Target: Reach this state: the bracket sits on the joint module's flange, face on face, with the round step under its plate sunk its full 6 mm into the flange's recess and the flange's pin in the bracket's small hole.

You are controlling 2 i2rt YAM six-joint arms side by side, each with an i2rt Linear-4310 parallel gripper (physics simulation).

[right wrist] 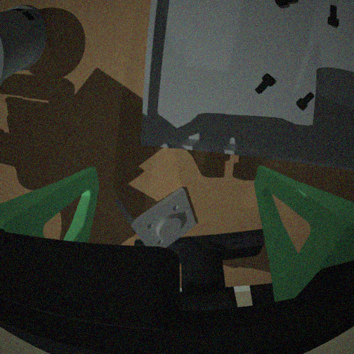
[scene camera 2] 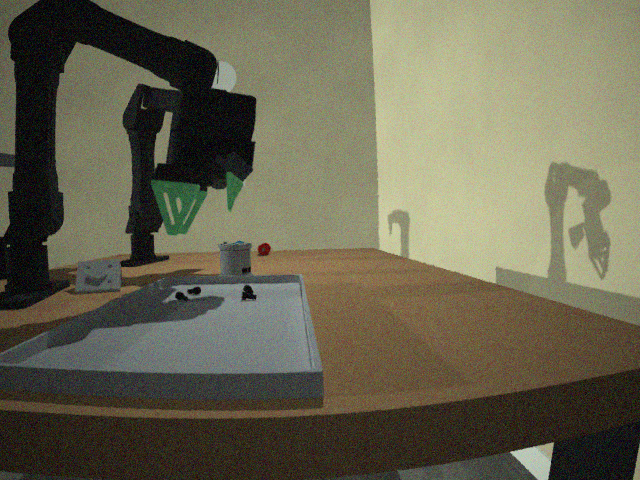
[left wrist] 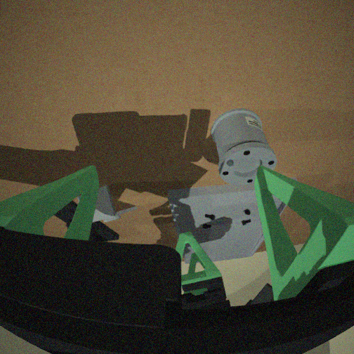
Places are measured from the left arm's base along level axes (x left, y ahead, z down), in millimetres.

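Where they show: left gripper, fingertip midpoint: (scene camera 2: 206, 212); right gripper, fingertip midpoint: (scene camera 2: 177, 234); left arm's base, link origin: (scene camera 2: 143, 262); right arm's base, link origin: (scene camera 2: 29, 296).
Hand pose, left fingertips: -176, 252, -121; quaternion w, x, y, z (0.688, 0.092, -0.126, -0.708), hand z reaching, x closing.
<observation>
Things, the pixels of their top centre, and the offset from my left fingertips, as dx, dy, dz.
- grey bracket, top centre: (scene camera 2: 98, 261) -240, -106, +77
- grey joint module, top centre: (scene camera 2: 234, 241) -72, +80, +58
- grey tray, top centre: (scene camera 2: 205, 301) -397, +137, +105
- red round object, top centre: (scene camera 2: 263, 243) +384, +39, +87
The grey bracket (scene camera 2: 98, 277) (right wrist: 167, 220) stands on the table left of the tray in the scene view, its plate with round step and small holes facing the camera. In the left wrist view the bracket (left wrist: 104, 202) is partly behind a finger. The grey joint module (scene camera 2: 235, 259) (left wrist: 240, 140) (right wrist: 19, 47) stands upright behind the tray, flange (left wrist: 247, 164) up, apart from the bracket. My left gripper (left wrist: 176, 174) is open and empty above the table, partly hidden in the scene view behind my right arm. My right gripper (right wrist: 176, 175) is open and empty above the bracket.
The grey tray (scene camera 2: 155, 384) (right wrist: 150, 75) holds several black screws (scene camera 2: 194, 290) (left wrist: 246, 221) (right wrist: 265, 83). A red round object (scene camera 2: 264, 249) lies behind the module. A finger of my right gripper shows low in the left wrist view, so the two grippers are near each other.
</observation>
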